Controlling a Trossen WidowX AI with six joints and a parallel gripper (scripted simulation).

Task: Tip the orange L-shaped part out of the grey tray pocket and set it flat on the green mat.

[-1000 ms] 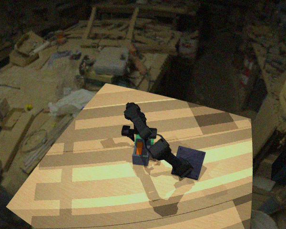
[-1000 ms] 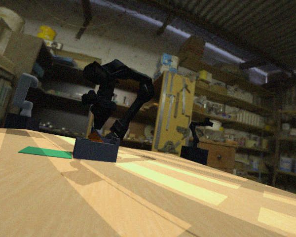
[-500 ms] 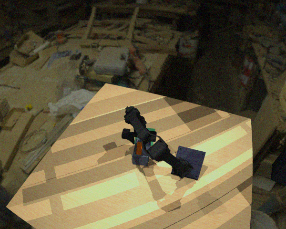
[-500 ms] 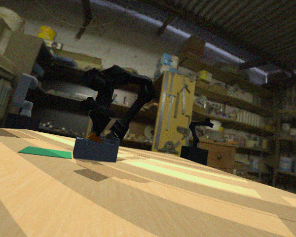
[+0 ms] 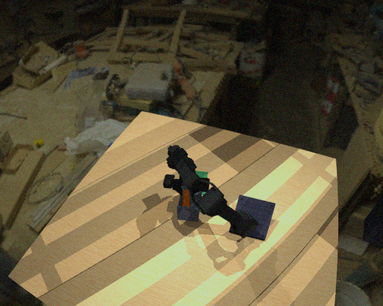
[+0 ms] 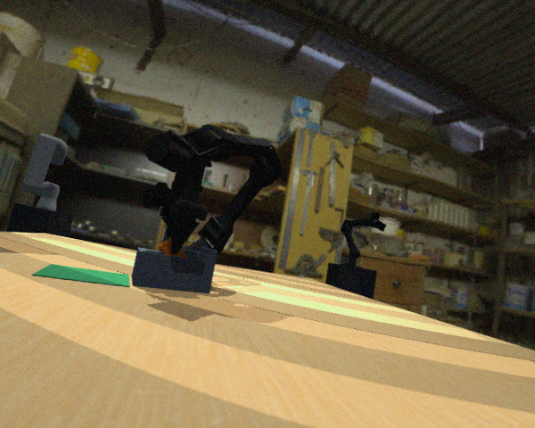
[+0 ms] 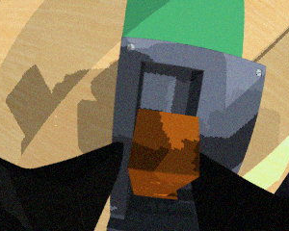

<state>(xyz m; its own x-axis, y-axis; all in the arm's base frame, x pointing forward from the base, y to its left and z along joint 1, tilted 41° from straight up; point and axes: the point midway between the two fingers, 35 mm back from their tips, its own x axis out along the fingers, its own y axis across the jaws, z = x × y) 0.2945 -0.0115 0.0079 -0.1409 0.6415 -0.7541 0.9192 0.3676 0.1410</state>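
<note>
The green mat is 4 cm ahead of my gripper tip, 14 cm to the right of it and 8 cm below it. Also, from my gripper tip: orange L-shaped part (3 cm behind, 3 cm to the left, 3 cm below).
</note>
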